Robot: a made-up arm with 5 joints.
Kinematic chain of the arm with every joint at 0, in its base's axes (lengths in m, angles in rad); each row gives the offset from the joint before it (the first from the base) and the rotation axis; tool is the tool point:
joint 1: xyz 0 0 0.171 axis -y
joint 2: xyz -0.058 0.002 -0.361 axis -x
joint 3: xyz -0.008 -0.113 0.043 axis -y
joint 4: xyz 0.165 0.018 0 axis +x
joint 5: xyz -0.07 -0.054 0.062 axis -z
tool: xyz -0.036 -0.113 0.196
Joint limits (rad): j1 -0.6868..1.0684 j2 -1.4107..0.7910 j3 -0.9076..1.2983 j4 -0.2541..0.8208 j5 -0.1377..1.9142
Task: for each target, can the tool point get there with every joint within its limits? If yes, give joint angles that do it. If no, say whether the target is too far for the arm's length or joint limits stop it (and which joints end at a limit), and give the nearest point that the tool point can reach.
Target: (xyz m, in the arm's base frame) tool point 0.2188 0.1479 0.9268
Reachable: no: joint limits stop it (at a limit: joint 1, joint 2, joint 4, joint 5) | nearest point 0.1790 -0.0054 0.3029 | short by 0.644 m
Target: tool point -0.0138 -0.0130 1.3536
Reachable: no: too far | nearest point -0.1701 -0.0293 0.3240 | short by 1.041 m
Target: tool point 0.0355 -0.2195 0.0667
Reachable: yes | joints 0.1357 0.0034 -0.4819 0.4203 1.5163
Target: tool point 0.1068 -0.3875 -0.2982
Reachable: yes | joints 0.2380 -0.6385 -0.0982 0.6790 0.0826
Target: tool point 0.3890 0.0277 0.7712
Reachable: no: joint limits stop it (at a limit: joint 1, joint 2, joint 3, joint 4, joint 5) | nearest point 0.1948 -0.0187 0.3044 | short by 0.508 m
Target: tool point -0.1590 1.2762 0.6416
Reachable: no: too far | nearest point -0.1995 0.1918 0.1337 | short by 1.198 m
